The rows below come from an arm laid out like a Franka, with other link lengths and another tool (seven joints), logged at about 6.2 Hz.
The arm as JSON. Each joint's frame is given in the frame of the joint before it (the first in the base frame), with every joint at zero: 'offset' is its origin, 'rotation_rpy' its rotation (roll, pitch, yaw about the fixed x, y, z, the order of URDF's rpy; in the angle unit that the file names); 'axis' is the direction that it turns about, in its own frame. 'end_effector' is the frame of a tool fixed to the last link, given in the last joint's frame.
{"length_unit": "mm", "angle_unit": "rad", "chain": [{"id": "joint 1", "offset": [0.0, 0.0, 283.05], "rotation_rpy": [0.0, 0.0, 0.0], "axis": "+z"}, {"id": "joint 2", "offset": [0.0, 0.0, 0.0], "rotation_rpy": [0.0, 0.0, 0.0], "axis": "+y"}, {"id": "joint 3", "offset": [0.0, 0.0, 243.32], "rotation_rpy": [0.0, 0.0, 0.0], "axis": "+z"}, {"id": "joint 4", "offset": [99.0, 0.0, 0.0], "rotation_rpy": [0.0, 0.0, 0.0], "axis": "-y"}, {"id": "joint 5", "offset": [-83.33, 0.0, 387.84], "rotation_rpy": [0.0, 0.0, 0.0], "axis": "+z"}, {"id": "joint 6", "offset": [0.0, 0.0, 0.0], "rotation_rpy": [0.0, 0.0, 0.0], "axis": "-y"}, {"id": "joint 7", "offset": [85.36, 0.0, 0.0], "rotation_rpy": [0.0, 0.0, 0.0], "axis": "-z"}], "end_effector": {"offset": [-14.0, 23.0, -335.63], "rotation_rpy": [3.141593, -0.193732, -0.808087]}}
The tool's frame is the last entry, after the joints.
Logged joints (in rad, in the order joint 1, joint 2, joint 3, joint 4, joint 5, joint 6, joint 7), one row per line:
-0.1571 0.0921 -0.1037 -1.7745 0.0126 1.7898 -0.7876
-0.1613 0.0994 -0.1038 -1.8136 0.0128 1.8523 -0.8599
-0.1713 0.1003 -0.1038 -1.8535 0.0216 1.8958 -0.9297
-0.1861 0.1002 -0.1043 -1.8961 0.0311 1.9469 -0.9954
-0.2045 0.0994 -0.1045 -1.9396 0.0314 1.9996 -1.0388
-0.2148 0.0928 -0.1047 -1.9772 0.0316 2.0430 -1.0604
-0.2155 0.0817 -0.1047 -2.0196 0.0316 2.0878 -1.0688
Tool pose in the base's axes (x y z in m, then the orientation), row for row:
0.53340 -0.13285 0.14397 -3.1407 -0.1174 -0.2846
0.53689 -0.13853 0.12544 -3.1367 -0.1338 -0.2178
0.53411 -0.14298 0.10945 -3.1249 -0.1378 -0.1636
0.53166 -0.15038 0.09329 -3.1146 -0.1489 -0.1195
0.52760 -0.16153 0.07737 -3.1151 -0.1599 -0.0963
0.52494 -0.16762 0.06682 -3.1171 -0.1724 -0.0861
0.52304 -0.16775 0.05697 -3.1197 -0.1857 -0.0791
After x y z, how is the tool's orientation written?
As angles about the fixed x, y, z axes (roll, pitch, yaw), in radians.
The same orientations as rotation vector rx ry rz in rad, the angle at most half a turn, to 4 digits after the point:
3.0890 -0.4425 0.1817
3.1065 -0.3391 0.2090
-3.1184 0.2538 -0.2173
-3.1094 0.1829 -0.2344
-3.1093 0.1465 -0.2511
-3.1102 0.1307 -0.2704
-3.1113 0.1199 -0.2910

